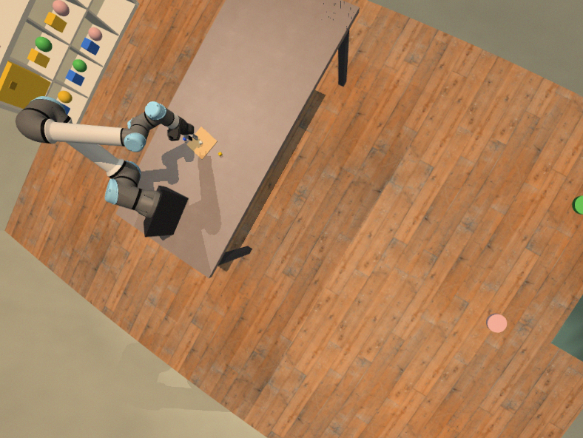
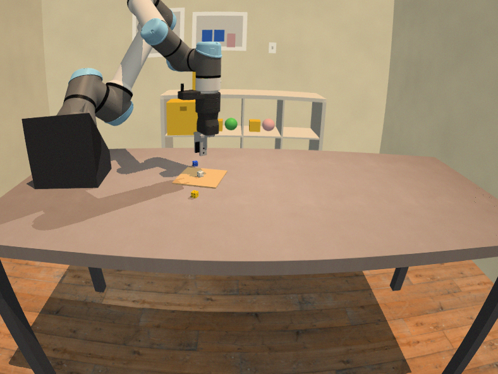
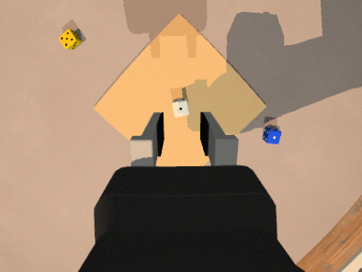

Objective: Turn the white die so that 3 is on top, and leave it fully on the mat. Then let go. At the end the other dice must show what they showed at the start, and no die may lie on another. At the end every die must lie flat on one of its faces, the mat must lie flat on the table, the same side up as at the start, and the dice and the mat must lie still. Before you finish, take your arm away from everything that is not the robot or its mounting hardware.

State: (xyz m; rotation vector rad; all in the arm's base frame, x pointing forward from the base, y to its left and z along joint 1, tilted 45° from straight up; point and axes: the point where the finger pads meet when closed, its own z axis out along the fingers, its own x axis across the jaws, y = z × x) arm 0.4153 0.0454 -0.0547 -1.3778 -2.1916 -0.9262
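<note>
My hand is 8 cm above the white die. Also, from my hand: yellow die (14 cm to the right, 9 cm below, 2 cm behind); then mat (9 cm below); then blue die (11 cm to the left, 9 cm below, 2 cm behind).
</note>
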